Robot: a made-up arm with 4 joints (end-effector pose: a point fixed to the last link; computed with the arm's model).
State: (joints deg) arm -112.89 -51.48 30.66 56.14
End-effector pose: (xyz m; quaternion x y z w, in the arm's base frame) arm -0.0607 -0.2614 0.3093 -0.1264 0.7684 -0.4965 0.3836
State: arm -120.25 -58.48 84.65 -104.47
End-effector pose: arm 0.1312 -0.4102 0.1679 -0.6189 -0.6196 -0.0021 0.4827
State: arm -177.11 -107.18 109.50 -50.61
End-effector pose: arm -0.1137 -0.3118 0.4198 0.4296 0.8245 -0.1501 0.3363
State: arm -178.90 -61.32 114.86 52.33
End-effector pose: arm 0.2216 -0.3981 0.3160 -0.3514 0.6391 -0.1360 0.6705
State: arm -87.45 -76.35 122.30 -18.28
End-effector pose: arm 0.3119 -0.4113 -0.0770 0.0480 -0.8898 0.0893 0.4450
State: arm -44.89 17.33 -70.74 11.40
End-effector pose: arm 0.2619 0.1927 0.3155 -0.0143 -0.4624 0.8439 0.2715
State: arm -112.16 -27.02 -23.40 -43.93
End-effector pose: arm -0.2373 0.0062 0.2607 0.7775 0.5407 -0.2739 0.1676
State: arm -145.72 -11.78 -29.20 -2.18
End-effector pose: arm -0.2997 0.0012 0.1426 0.6705 0.5898 -0.3143 0.3222
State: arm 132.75 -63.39 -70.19 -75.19
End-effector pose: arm 0.3387 0.1617 -0.0510 0.4110 -0.4970 0.6039 0.4685
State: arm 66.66 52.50 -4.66 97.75
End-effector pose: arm 0.1512 -0.2920 -0.0455 0.1050 -0.1857 -0.1441 0.9663
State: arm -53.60 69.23 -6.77 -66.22
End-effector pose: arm 0.0411 -0.2793 0.2803 -0.5438 0.0972 0.2889 0.7819
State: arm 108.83 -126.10 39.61 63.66
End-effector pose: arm -0.0287 -0.0015 -0.2653 0.5955 -0.3375 -0.6100 0.3991
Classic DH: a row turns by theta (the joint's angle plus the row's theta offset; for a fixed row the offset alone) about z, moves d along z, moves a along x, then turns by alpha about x. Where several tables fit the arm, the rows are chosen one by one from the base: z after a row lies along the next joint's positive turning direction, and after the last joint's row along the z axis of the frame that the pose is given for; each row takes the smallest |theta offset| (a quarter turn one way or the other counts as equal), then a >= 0, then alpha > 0; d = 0 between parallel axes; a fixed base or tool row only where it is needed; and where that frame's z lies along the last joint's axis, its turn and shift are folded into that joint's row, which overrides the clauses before.
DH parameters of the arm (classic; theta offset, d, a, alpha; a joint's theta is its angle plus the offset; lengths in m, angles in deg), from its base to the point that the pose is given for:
base (fixed): 0 0.0725 0.0337 -90
joint 1: 35.48 -0.0423 0.0103 -64.63
joint 2: -58.98 0.157 -0.0044 -42.63
joint 3: -39.25 -0.2041 -0.2139 -90
joint 4: 36.43 0.3556 -0.0173 -130.89
tool (fixed): -1.02 0.0423 0 0

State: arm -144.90 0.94 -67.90 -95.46
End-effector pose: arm -0.2193 0.2502 0.1161 0.9503 0.0611 0.2320 0.1985
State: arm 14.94 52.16 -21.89 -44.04
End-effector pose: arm 0.3121 -0.2260 0.0504 -0.1869 0.2165 0.6730 0.6821
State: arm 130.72 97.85 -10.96 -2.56
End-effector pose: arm 0.0855 -0.3127 -0.0970 0.0718 0.9031 0.3590 0.2245
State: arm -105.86 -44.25 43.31 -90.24
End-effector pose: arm -0.0358 -0.3244 0.2352 -0.7465 -0.5805 0.0235 0.3244
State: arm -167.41 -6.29 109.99 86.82
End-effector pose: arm 0.4129 -0.2429 -0.0336 -0.3675 0.4716 0.2895 0.7475
